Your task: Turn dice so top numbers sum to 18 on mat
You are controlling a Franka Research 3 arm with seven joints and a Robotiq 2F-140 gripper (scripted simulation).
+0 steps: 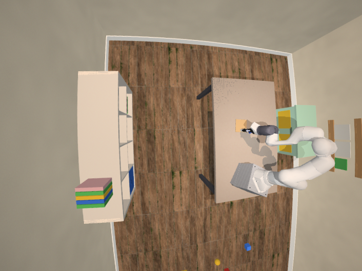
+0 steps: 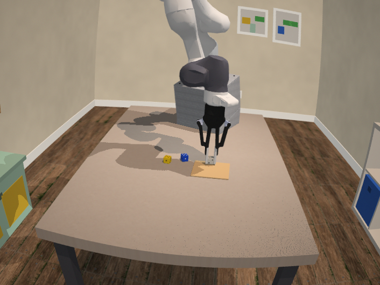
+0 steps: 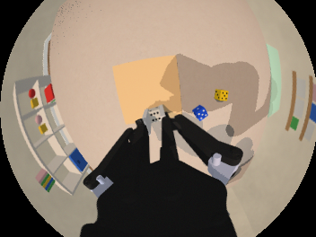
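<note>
My gripper is now 2 cm above the white die. Also, from my hand: blue die (4 cm behind, 10 cm to the right, 3 cm below); yellow die (2 cm behind, 17 cm to the right, 3 cm below); mat (5 cm ahead, 1 cm to the right, 4 cm below).
</note>
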